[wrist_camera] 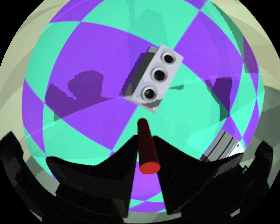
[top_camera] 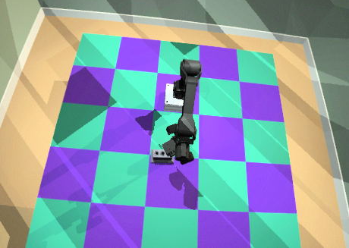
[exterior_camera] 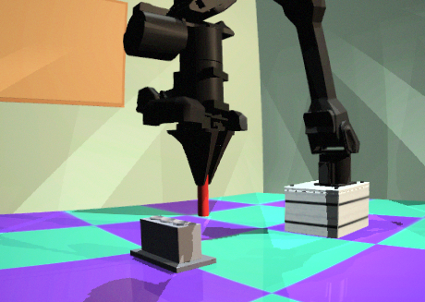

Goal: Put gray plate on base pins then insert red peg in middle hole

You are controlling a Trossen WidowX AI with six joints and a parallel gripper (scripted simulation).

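Now: gripper tip 7 cm to the left of the gray plate, 7 cm above it and 2 cm short of it. The rest, counted from my gripper tip: gray base: 10 cm below, 6 cm to the right, 2 cm ahead; red peg: right at my gripper tip.
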